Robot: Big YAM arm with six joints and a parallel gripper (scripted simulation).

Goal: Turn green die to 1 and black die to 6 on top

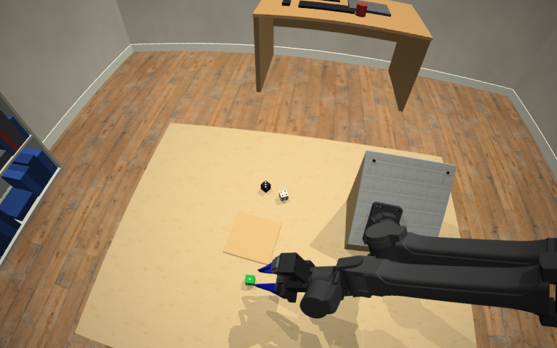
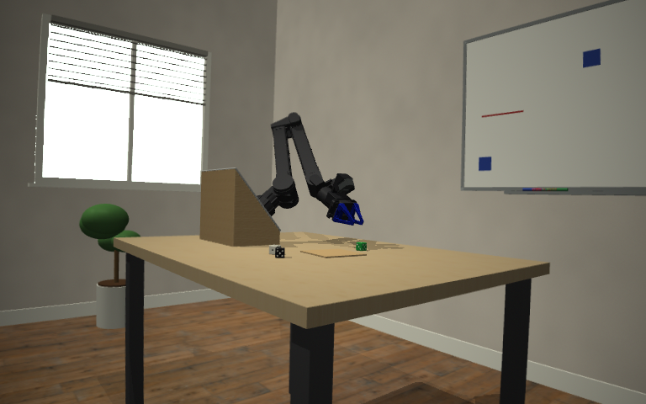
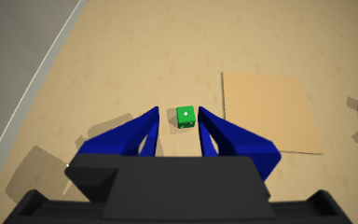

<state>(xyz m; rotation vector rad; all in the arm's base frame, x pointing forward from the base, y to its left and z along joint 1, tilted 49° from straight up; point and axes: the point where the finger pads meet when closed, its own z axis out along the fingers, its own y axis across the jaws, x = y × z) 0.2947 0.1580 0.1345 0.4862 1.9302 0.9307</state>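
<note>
The green die lies 7 cm below my hand, 3 cm ahead of it and 1 cm to the right of it. From my hand the other things lie so: black die 32 cm to the right, 7 cm below, 6 cm ahead; tan mat 14 cm to the right, 8 cm below, 6 cm ahead; white die 30 cm to the right, 7 cm below.
</note>
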